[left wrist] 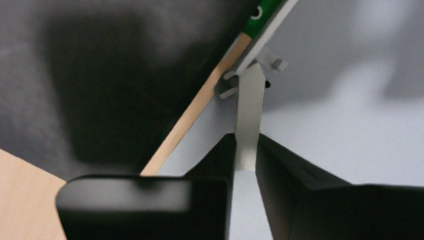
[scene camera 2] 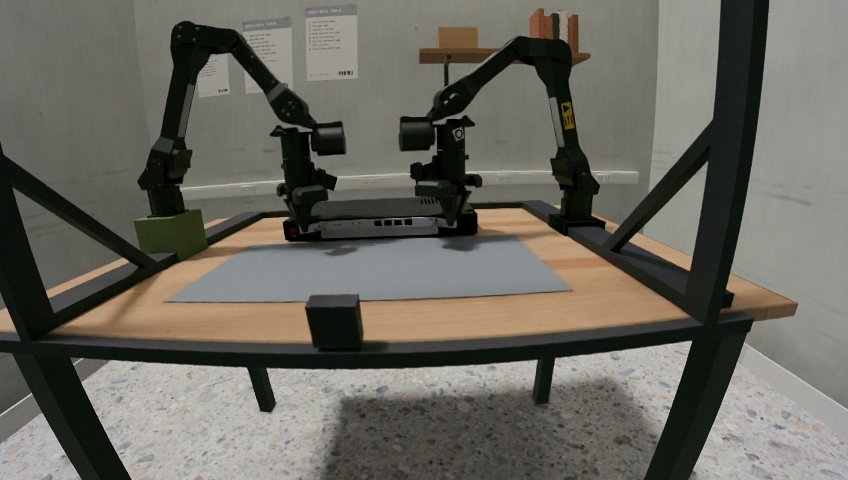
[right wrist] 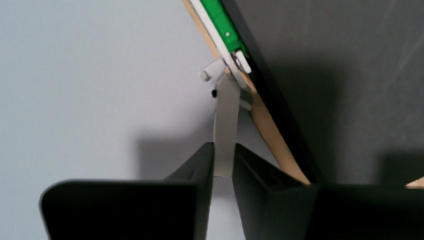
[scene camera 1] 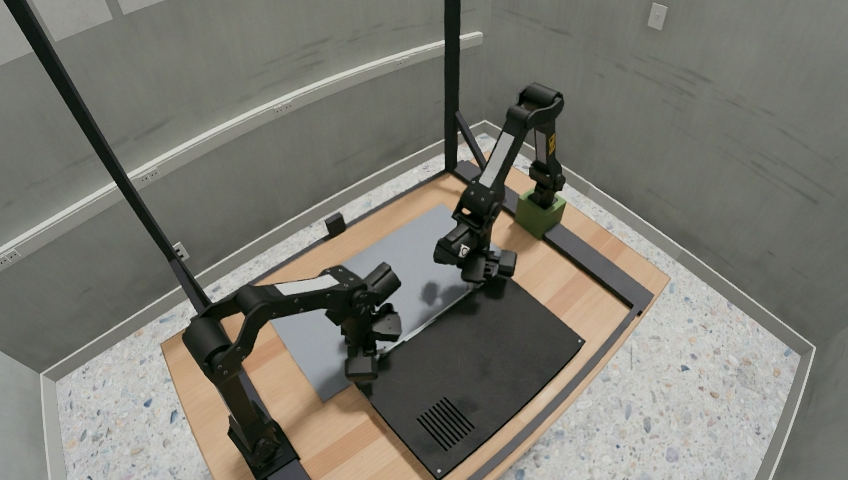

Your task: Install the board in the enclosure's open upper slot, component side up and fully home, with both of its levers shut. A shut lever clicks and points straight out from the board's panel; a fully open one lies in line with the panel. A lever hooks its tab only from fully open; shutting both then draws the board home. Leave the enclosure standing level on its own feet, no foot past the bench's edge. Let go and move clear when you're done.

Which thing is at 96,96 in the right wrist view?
A grey mat.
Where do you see a black enclosure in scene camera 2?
417,206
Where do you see a grey mat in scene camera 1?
427,288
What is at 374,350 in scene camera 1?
My right gripper.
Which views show my left gripper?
The left wrist view, scene camera 2 and scene camera 1 only.
